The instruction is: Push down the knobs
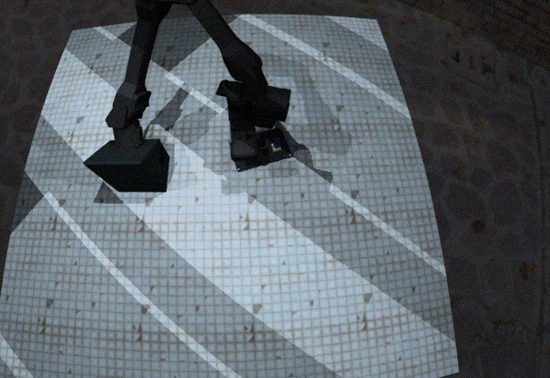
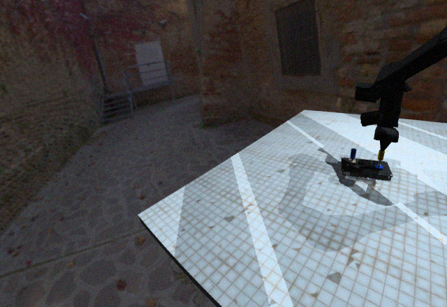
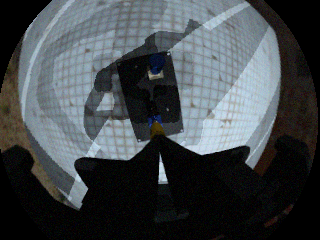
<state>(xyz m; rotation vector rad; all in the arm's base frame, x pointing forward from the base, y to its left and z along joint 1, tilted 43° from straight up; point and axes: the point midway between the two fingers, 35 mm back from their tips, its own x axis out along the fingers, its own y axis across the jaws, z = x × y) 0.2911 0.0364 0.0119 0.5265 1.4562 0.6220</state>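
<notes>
The blue knob lies 90 mm ahead of my gripper tip, 10 mm to the left of it and 30 mm below it. Also, from my gripper tip: yellow knob (20 mm below).
</notes>
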